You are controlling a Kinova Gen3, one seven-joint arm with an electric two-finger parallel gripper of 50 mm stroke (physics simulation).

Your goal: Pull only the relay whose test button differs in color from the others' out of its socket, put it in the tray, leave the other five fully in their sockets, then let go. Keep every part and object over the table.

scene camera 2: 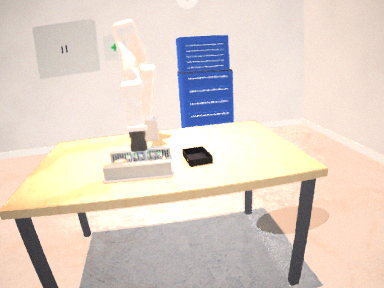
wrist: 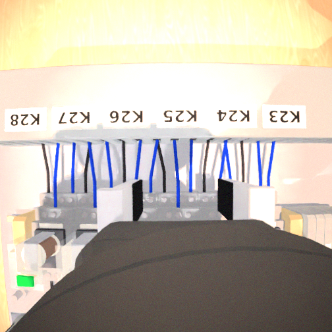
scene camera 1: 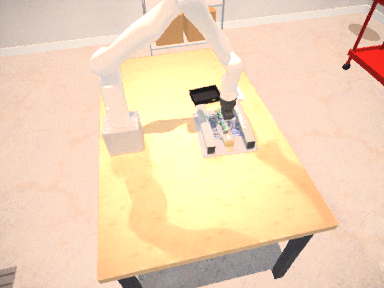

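Where they show: gripper, fingertip midpoint: (scene camera 1: 230,123); arm's base, link origin: (scene camera 2: 145,117) (scene camera 1: 120,121).
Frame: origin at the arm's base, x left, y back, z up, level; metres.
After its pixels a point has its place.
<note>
My gripper (scene camera 1: 226,120) {y -0.510, x -0.145, z -0.102 m} (scene camera 2: 138,150) (wrist: 179,195) is open and empty, low over the relay row. In the wrist view its fingers stand apart below the labels K26 and K24, with socket tops below K25 between them. A clear relay (wrist: 42,250) with a green test button (wrist: 25,281) sits at the left end, below K28. Part of the neighbouring K27 relay shows; the gripper body hides the other relays and their buttons. The black tray (scene camera 1: 200,101) {y -0.452, x 0.088, z -0.108 m} (scene camera 2: 200,161) {y -0.585, x 0.121, z -0.115 m} stands beside the relay panel. A small yellow mark shows on it; no relay can be made out in it.
Grey-white wire ducts (scene camera 1: 207,136) (scene camera 2: 138,172) flank the relay row on the panel. Blue and dark wires run from the labelled duct (wrist: 150,90) to the sockets. Terminal blocks (wrist: 316,227) stand right of the row in the wrist view. The wooden table (scene camera 1: 200,200) {y -0.192, x -0.461, z -0.135 m} (scene camera 2: 250,155) {y -0.599, x 0.387, z -0.135 m} carries everything.
</note>
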